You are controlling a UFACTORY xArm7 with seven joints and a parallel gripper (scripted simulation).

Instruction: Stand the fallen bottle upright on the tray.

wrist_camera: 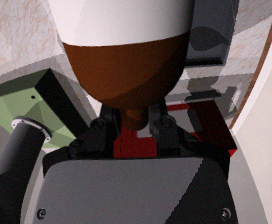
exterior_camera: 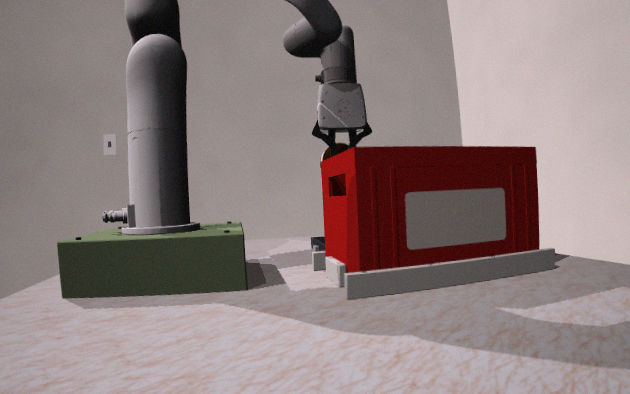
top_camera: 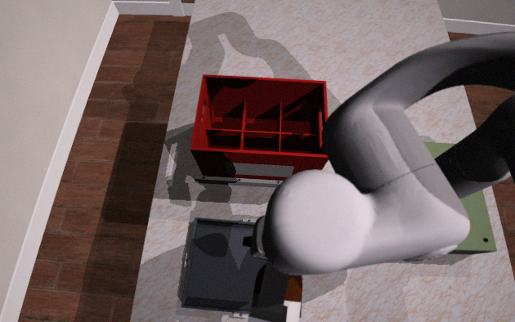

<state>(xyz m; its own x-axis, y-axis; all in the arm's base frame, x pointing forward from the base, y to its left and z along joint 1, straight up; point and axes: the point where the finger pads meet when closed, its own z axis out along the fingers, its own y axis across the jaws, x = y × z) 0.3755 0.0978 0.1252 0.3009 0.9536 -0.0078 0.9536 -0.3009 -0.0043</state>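
My hand is 50 mm to the right of the brown bottle and 20 mm short of it. The rest, counted from my hand: red crate: 280 mm to the right, 120 mm below, 10 mm behind; dark grey tray: 190 mm below, 70 mm ahead.
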